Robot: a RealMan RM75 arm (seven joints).
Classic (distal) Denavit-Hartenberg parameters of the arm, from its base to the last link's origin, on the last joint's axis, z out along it. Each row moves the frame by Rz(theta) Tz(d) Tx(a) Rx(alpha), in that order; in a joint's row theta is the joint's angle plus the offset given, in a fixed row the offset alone. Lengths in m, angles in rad.
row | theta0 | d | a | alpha
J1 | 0 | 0.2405 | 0 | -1.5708
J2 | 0 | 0 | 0 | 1.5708
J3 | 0 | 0.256 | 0 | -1.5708
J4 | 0 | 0 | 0 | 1.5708
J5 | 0 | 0.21 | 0 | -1.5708
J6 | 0 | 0 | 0 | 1.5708
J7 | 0 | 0.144 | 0 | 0
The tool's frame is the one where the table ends.
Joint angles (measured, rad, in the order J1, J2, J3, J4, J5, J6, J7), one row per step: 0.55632, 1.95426, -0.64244, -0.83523, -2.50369, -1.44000, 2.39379; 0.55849, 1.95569, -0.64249, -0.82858, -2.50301, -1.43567, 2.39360; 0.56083, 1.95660, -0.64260, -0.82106, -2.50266, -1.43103, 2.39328; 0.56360, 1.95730, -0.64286, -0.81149, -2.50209, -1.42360, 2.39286; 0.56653, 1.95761, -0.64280, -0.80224, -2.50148, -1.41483, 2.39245; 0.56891, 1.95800, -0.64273, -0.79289, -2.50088, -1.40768, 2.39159; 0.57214, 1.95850, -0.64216, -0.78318, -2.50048, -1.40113, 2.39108; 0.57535, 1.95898, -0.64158, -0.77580, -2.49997, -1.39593, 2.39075; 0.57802, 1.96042, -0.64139, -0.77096, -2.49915, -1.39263, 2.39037; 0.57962, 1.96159, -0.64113, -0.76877, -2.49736, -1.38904, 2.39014
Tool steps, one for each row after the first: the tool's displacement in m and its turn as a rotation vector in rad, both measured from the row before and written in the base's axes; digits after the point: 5 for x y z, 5 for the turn. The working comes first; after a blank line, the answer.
Tool pose at each row, in the base's axes (x y z in m, rotation vector in rad; the steps are taken from these numbers as rounded here): 0.33160, 0.35174, 0.07704, -2.11552, 1.69628, 0.10968; 0.33142, 0.35211, 0.07522, -2.11601, 1.69972, 0.11211; 0.33138, 0.35248, 0.07346, -2.11629, 1.70327, 0.11374; 0.33154, 0.35309, 0.07152, -2.11508, 1.70670, 0.11577; 0.33177, 0.35397, 0.06993, -2.11241, 1.70865, 0.11824; 0.33208, 0.35445, 0.06819, -2.11095, 1.71185, 0.12013; 0.33210, 0.35506, 0.06633, -2.11011, 1.71560, 0.12249; 0.33182, 0.35580, 0.06489, -2.10989, 1.71773, 0.12501; 0.33119, 0.35638, 0.06339, -2.11137, 1.71916, 0.12771; 0.33067, 0.35706, 0.06262, -2.11109, 1.71851, 0.13171

-0.00018, 0.00037, -0.00182, -0.00084, 0.00324, -0.00121; -0.00004, 0.00037, -0.00176, -0.00109, 0.00275, -0.00149; 0.00016, 0.00061, -0.00194, 0.00012, 0.00235, -0.00206; 0.00023, 0.00088, -0.00159, 0.00192, 0.00133, -0.00190; 0.00031, 0.00048, -0.00174, 0.00032, 0.00207, -0.00207; 0.00002, 0.00061, -0.00186, -0.00014, 0.00285, -0.00199; -0.00028, 0.00074, -0.00144, 0.00023, 0.00239, -0.00083; -0.00063, 0.00058, -0.00150, -0.00050, 0.00280, 0.00036; -0.00052, 0.00068, -0.00077, 0.00212, 0.00186, 0.00081
